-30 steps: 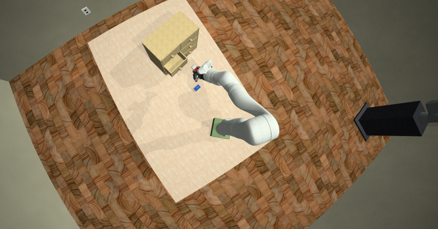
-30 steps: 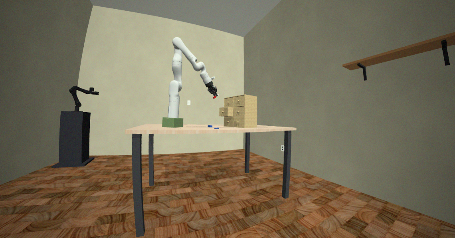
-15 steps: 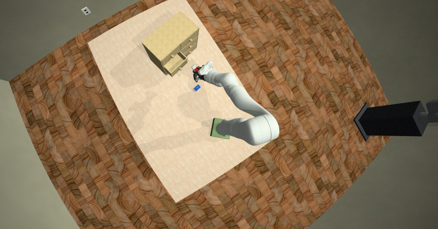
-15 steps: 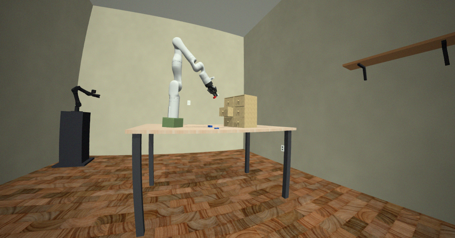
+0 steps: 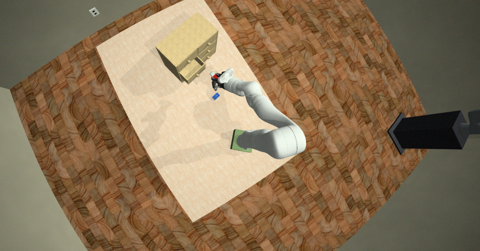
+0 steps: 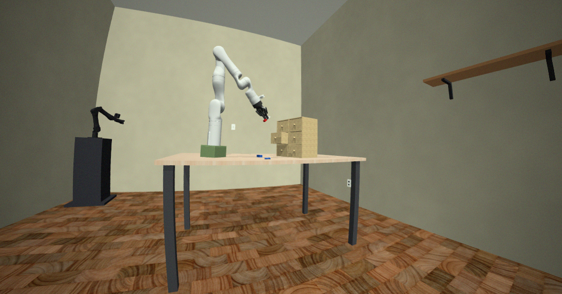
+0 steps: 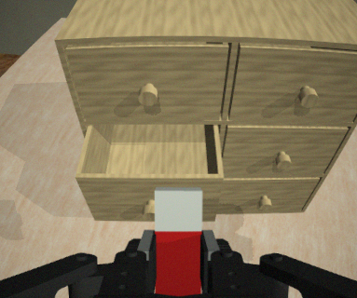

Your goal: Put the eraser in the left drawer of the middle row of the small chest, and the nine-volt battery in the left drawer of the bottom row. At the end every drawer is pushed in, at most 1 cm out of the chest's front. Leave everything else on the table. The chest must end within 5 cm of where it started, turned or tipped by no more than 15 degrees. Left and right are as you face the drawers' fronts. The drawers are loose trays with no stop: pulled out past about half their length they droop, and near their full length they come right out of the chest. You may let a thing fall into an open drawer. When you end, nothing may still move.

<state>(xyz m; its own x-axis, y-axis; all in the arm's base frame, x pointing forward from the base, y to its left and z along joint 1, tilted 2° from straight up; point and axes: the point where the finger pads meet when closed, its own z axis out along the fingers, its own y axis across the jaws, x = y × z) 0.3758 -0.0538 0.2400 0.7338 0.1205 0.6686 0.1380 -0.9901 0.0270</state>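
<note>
Right now the red eraser is 1 cm below my hand and 1 cm ahead of it. The rest, counted from my hand: blue nine-volt battery: 30 cm below, 4 cm behind, 2 cm to the left; thin blue stick: 31 cm below, 20 cm to the right, 7 cm behind.
</note>
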